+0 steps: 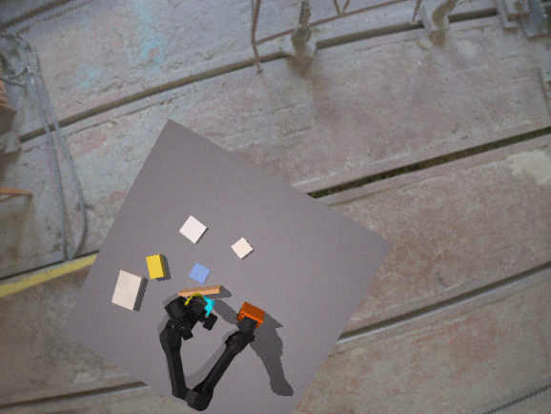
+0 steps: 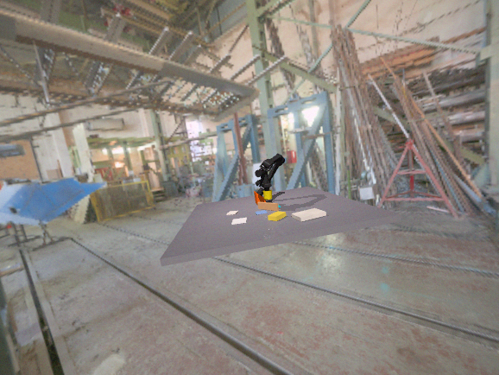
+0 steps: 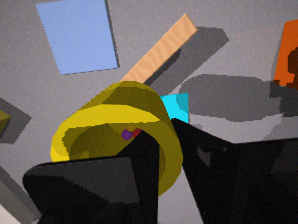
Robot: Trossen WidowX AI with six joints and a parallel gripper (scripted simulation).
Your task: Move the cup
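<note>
Right now the cyan pad is 120 mm below my gripper tip and 50 mm to the left of it. Round my gripper tip: yellow cup (20 mm ahead); light blue pad (120 mm below, 90 mm to the right, 80 mm ahead); wooden bar (100 mm below, 40 mm ahead, 20 mm to the right).
</note>
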